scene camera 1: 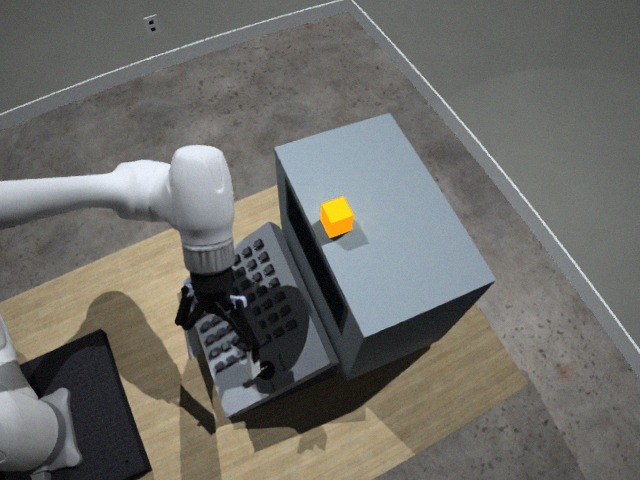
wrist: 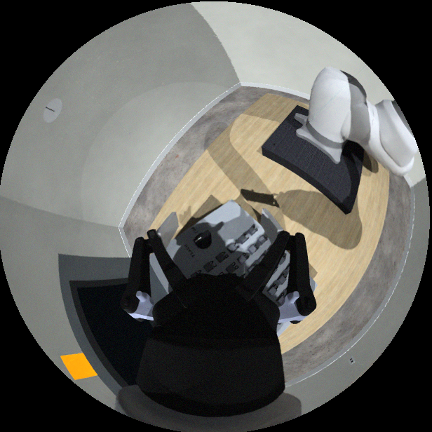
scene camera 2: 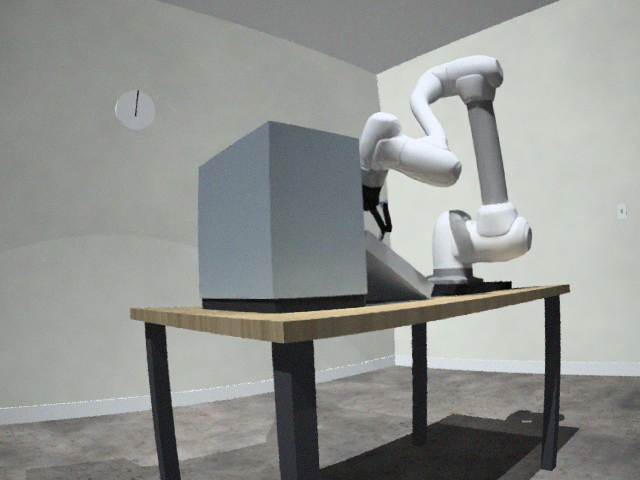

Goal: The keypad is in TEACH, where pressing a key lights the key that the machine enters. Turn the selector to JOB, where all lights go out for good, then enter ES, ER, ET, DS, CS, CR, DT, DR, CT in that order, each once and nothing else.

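Observation:
The sloped grey keypad (scene camera 1: 242, 398) (scene camera 2: 393, 281) (wrist: 230, 212) stands on the table with rows of dark keys (scene camera 1: 279, 297) (wrist: 222, 256). No lit key shows; the key labels are too small to read surely. The selector, a dark round knob (scene camera 1: 266, 369) (wrist: 202, 239), is near one end of the panel. A TEACH label is beside it in the wrist view; where the knob points is unclear. My gripper (scene camera 1: 223, 356) (scene camera 2: 385, 233) (wrist: 218, 217) is wide open and empty above the panel. In the wrist view the knob shows between the fingers, nearer the left one. The gripper body hides many keys.
A large blue-grey cabinet (scene camera 1: 392, 170) (scene camera 2: 315, 217) (wrist: 68, 270) stands right behind the keypad. An orange block (scene camera 1: 337, 217) (wrist: 79, 366) is on its top. The arm's base stands on a black plate (scene camera 1: 103, 392) (wrist: 310, 162) on the wooden table (scene camera 1: 465, 361) (scene camera 2: 336, 322) (wrist: 250, 180).

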